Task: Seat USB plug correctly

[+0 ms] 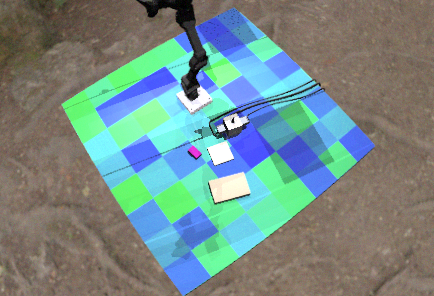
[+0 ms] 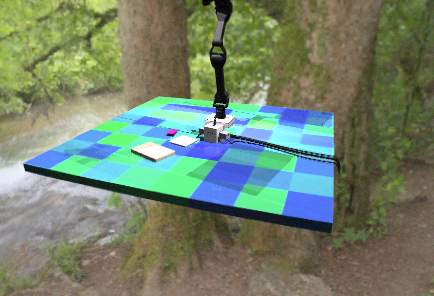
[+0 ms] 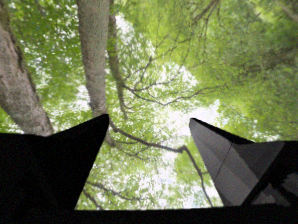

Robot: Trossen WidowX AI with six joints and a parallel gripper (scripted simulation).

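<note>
Now: the dark USB plug 47 cm ahead of my gripper tip, 11 cm to the left of it and 66 cm below it. Also, from my gripper tip: small magenta block 43 cm ahead, 12 cm to the right, 75 cm below; USB socket 47 cm ahead, 11 cm to the left, 69 cm below; white flat pad 52 cm ahead, 4 cm to the right, 75 cm below.
</note>
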